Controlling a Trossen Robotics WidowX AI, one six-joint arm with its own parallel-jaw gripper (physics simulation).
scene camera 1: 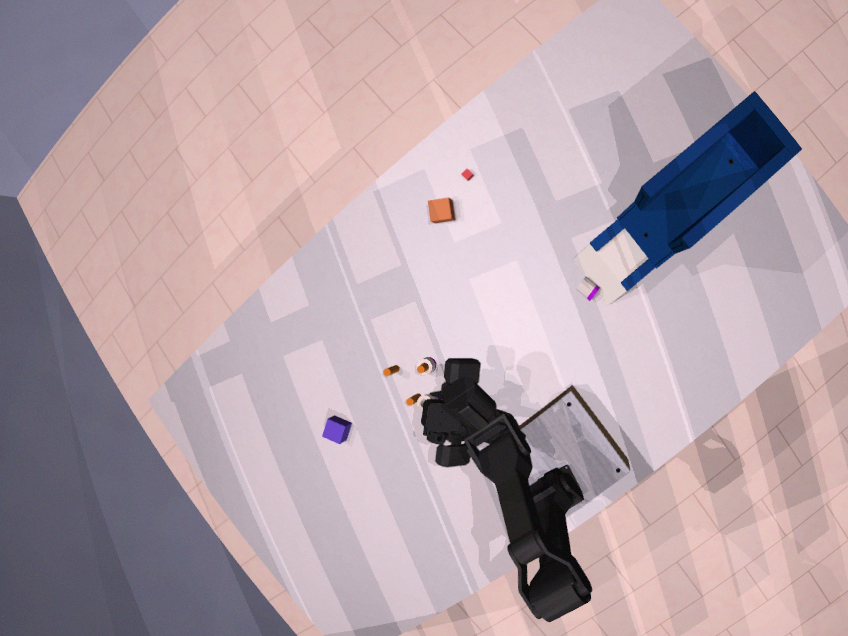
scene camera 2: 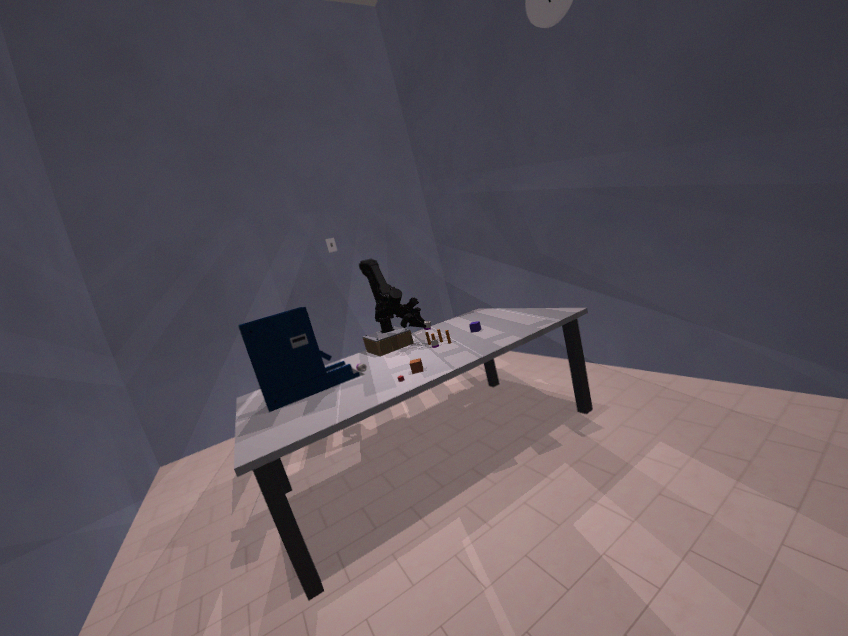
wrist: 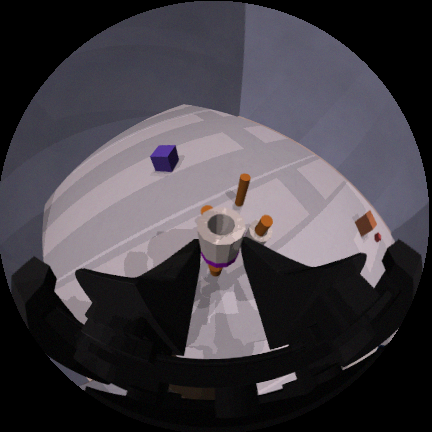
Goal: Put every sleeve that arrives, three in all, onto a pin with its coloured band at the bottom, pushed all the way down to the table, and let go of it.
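My gripper (scene camera 1: 431,399) (wrist: 220,243) is shut on a pale sleeve (wrist: 220,240) (scene camera 2: 427,324), held roughly upright with its purple band low. Part of an orange pin (wrist: 215,271) shows below the sleeve; the wrist view does not settle whether it enters the bore. Another sleeve (scene camera 1: 430,361) (scene camera 2: 434,343) (wrist: 256,231) is low around a pin (scene camera 1: 422,368) (wrist: 264,224), purple band at the bottom. Two bare pins stand near: one farther out (scene camera 1: 391,370) (wrist: 242,190), and one partly hidden behind the held sleeve (scene camera 1: 413,399) (wrist: 206,208). A third sleeve (scene camera 1: 585,287) (scene camera 2: 361,367) lies at the chute's mouth.
The blue chute (scene camera 1: 705,236) (scene camera 2: 280,362) has a pale end plate (scene camera 1: 609,263). An open box (scene camera 1: 601,427) (scene camera 2: 391,343) stands beside the arm. A purple cube (scene camera 1: 336,429) (wrist: 164,159), an orange cube (scene camera 1: 440,210) (scene camera 2: 416,365) and a small red cube (scene camera 1: 467,174) (scene camera 2: 400,377) are on the table.
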